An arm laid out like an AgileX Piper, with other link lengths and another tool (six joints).
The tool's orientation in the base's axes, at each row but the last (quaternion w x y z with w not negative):
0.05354, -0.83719, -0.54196, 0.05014
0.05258, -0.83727, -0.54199, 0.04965
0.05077, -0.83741, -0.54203, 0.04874
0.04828, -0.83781, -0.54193, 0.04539
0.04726, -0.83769, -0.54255, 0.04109
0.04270, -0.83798, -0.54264, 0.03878
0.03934, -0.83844, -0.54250, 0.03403
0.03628, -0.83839, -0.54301, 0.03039
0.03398, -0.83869, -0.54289, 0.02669
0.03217, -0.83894, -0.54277, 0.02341
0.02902, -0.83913, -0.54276, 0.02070
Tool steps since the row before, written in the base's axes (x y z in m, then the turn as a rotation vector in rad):
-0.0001, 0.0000, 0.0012, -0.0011, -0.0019, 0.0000
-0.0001, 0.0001, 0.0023, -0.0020, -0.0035, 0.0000
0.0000, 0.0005, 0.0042, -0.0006, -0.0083, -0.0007
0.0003, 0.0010, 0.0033, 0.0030, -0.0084, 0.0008
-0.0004, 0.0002, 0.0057, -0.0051, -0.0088, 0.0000
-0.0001, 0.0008, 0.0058, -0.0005, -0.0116, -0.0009
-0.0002, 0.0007, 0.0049, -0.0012, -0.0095, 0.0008
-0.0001, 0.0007, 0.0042, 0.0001, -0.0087, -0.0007
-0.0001, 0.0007, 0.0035, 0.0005, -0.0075, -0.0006
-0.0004, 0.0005, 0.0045, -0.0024, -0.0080, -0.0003
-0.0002, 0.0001, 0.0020, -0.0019, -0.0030, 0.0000
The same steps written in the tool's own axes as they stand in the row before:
-0.0001, -0.0003, -0.0012, -0.0022, -0.0002, 0.0001
0.0000, -0.0005, -0.0023, -0.0040, -0.0004, 0.0002
0.0003, -0.0008, -0.0041, -0.0078, 0.0029, 0.0005
0.0010, -0.0006, -0.0033, -0.0065, 0.0060, -0.0014
-0.0001, -0.0011, -0.0056, -0.0101, -0.0010, 0.0003
0.0006, -0.0011, -0.0057, -0.0108, 0.0044, 0.0006
0.0005, -0.0010, -0.0048, -0.0092, 0.0027, -0.0010
0.0005, -0.0008, -0.0042, -0.0079, 0.0037, 0.0004
0.0006, -0.0007, -0.0035, -0.0066, 0.0036, 0.0003
0.0003, -0.0009, -0.0044, -0.0083, 0.0011, 0.0002
0.0000, -0.0004, -0.0020, -0.0035, -0.0005, 0.0000

